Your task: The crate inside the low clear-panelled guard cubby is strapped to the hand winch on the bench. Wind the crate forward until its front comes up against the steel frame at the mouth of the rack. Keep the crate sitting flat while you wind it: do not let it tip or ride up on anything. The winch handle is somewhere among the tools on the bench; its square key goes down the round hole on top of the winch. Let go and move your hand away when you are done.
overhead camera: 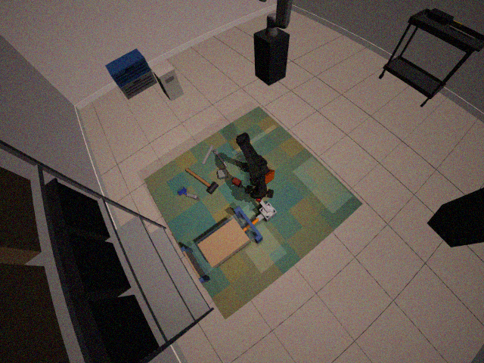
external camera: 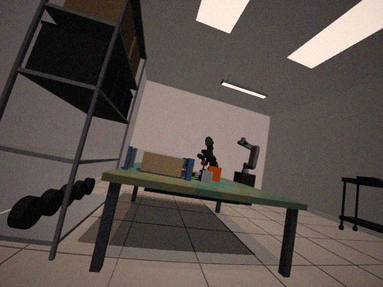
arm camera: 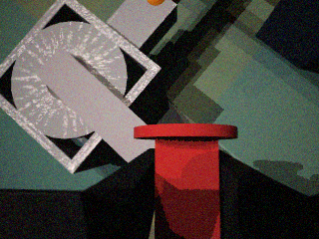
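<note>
Right now the red-knobbed crank handle is 30 mm to the left of my gripper tip, 30 mm below it and 10 mm behind it. Also, from my gripper tip: red knob: 10 mm to the right, 10 mm behind; then winch: 100 mm below, 80 mm to the left, 30 mm behind; then grey block: 390 mm to the right, 120 mm below, 70 mm ahead.
</note>
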